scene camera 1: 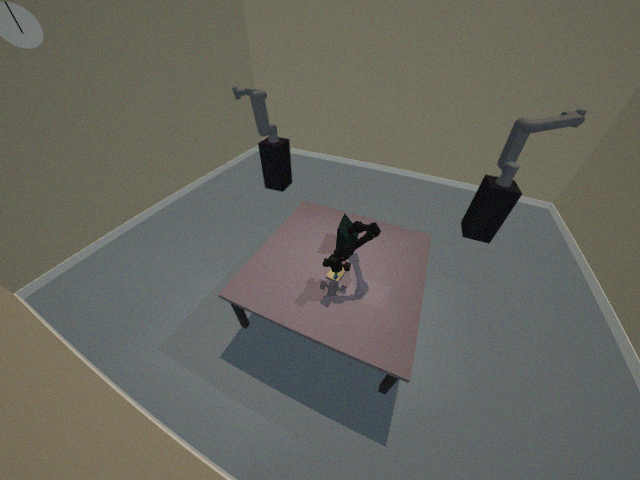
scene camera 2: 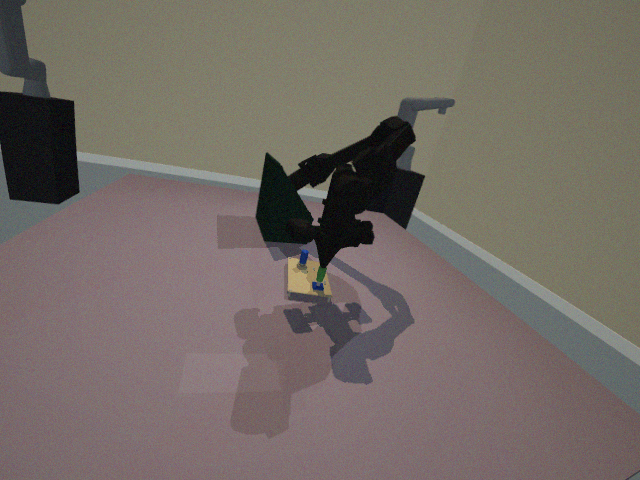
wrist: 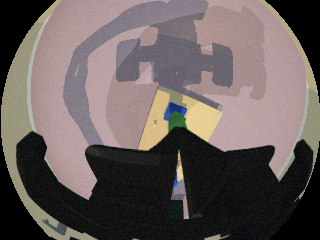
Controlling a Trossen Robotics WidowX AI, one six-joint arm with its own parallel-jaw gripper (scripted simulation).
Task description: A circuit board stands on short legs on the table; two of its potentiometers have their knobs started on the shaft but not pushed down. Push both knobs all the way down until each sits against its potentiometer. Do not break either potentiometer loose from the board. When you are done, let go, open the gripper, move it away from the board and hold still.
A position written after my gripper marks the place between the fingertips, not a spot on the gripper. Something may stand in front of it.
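My gripper (scene camera 2: 322, 267), visible. Gripper (wrist: 178, 131), visible too.
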